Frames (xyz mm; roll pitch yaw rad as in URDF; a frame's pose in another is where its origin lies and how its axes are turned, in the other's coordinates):
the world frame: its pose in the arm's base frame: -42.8 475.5 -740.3 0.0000 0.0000 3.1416
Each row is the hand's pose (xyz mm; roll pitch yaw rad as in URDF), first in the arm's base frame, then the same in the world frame.
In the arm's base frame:
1: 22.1 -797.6 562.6 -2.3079 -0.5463 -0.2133
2: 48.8 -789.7 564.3 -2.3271 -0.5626 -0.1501
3: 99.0 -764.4 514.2 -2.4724 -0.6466 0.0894
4: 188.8 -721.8 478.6 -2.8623 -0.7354 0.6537
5: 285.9 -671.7 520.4 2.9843 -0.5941 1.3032
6: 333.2 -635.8 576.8 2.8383 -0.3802 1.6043
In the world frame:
1: -64.9 1273.1 1302.9 -2.3079 -0.5463 2.9283
2: -91.6 1265.2 1304.6 -2.3271 -0.5626 2.9915
3: -141.8 1239.9 1254.5 -2.4724 -0.6466 -3.0522
4: -231.6 1197.3 1218.9 -2.8623 -0.7354 -2.4879
5: -328.7 1147.2 1260.7 2.9843 -0.5941 -1.8384
6: -376.0 1111.3 1317.1 2.8383 -0.3802 -1.5373

